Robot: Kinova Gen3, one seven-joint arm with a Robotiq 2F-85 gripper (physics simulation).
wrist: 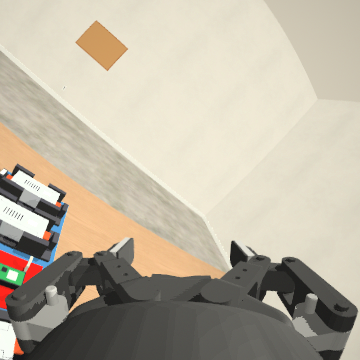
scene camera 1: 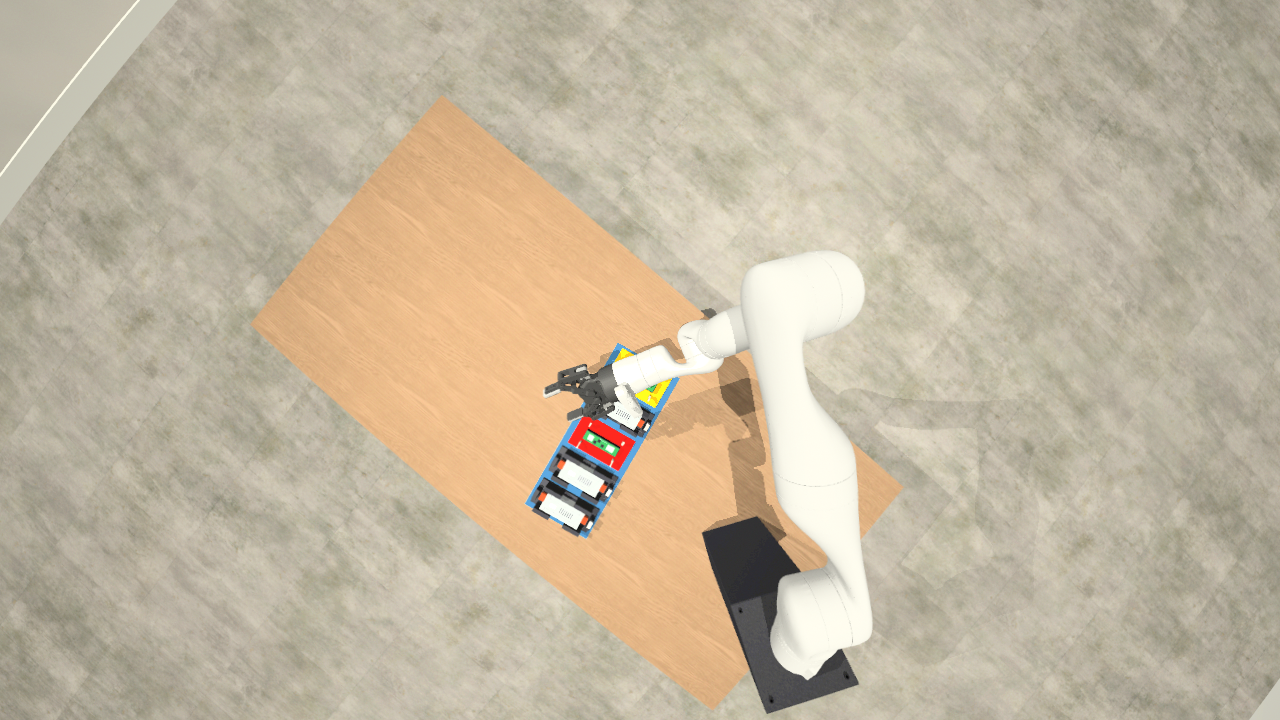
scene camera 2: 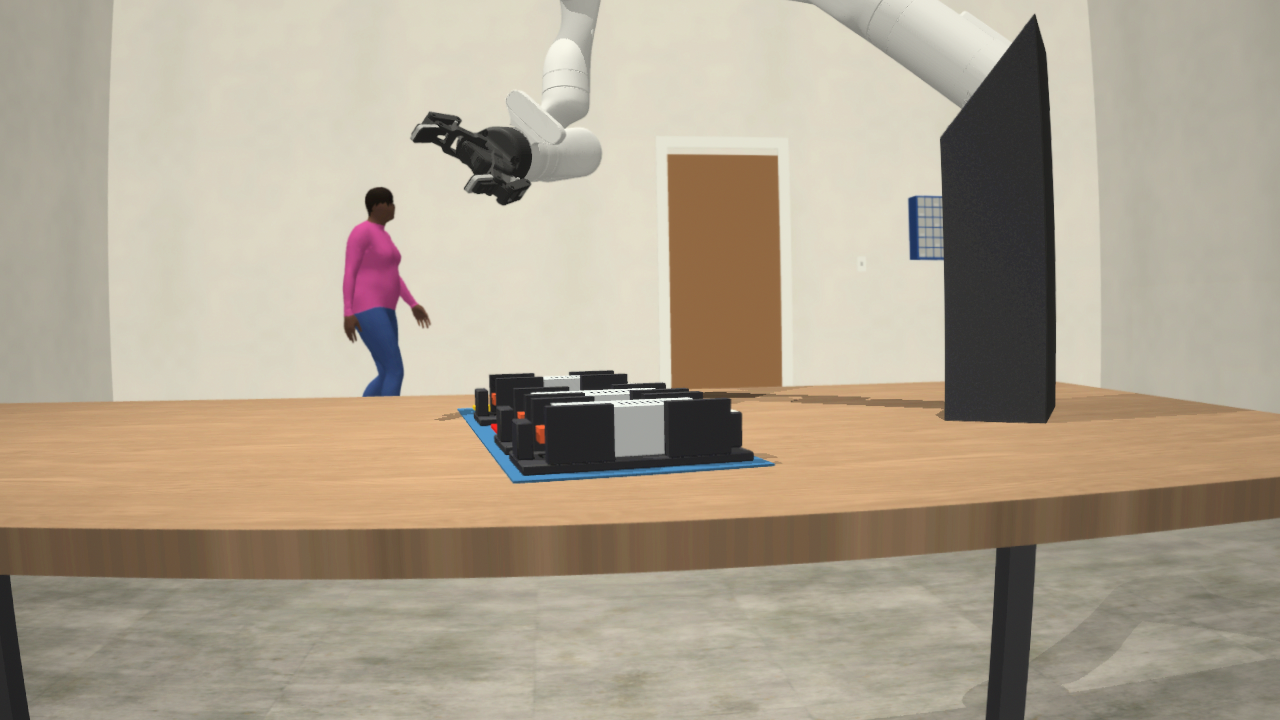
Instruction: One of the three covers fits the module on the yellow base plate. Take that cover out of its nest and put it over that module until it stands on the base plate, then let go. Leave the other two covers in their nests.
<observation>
my gripper: wrist; scene camera 1; scene camera 2 442, 158
same spot on my gripper: (wrist: 252, 274) = (scene camera 1: 580, 390)
</observation>
